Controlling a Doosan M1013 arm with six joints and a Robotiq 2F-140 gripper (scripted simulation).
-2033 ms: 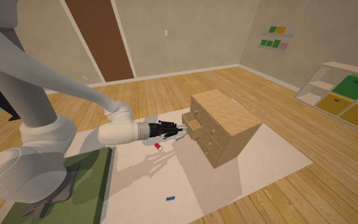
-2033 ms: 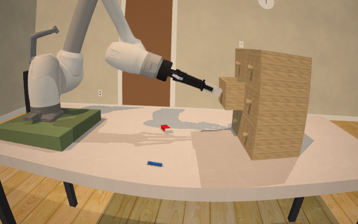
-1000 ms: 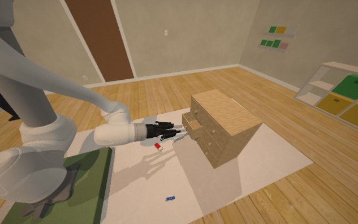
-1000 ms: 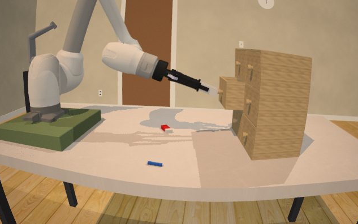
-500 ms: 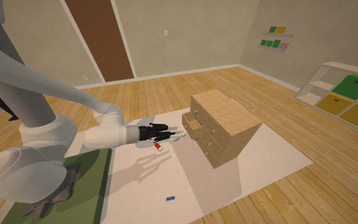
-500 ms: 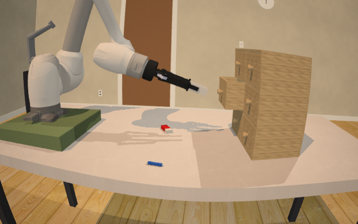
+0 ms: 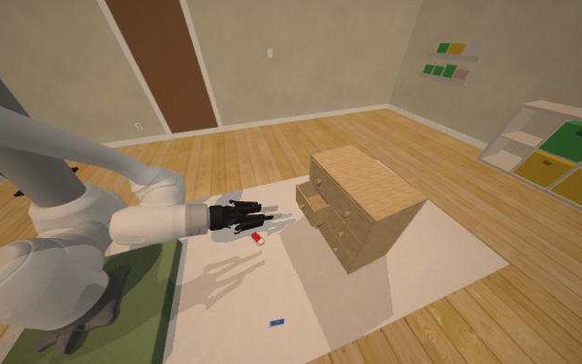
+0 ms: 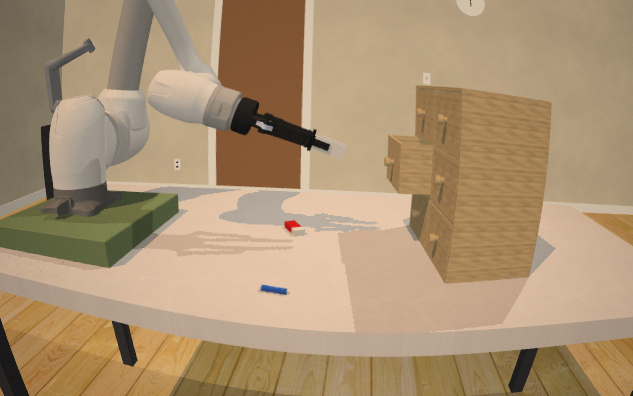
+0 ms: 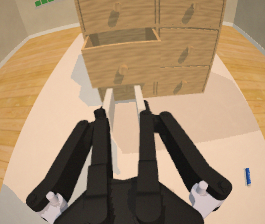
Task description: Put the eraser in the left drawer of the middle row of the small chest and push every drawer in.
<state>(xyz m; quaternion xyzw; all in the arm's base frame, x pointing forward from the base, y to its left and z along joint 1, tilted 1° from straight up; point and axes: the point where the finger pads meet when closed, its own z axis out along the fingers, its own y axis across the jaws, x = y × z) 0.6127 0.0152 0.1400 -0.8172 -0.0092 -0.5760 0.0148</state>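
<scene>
Now: hand 70 mm past the white eraser, 20 mm to the right of it and 180 mm above it. Round my hand: small blue stick (80 mm behind, 270 mm to the right, 180 mm below).
</scene>
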